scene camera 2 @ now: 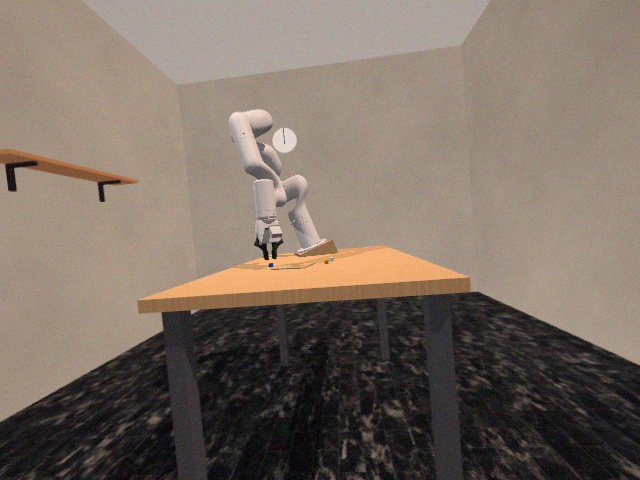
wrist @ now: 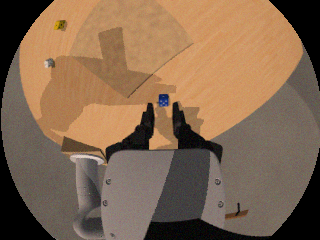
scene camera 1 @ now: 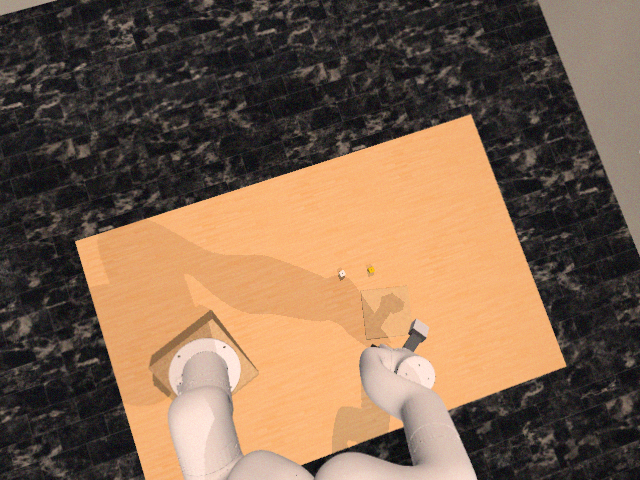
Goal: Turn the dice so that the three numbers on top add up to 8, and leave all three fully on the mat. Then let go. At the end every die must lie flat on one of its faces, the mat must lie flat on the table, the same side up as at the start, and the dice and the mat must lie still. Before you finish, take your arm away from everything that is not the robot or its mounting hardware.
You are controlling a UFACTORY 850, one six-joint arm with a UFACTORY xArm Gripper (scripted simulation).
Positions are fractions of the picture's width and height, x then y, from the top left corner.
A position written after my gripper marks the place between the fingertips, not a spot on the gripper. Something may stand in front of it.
Note:
I see my gripper (scene camera 2: 0.42,0.54).
My gripper also shows in the wrist view (wrist: 0.51,0.46).

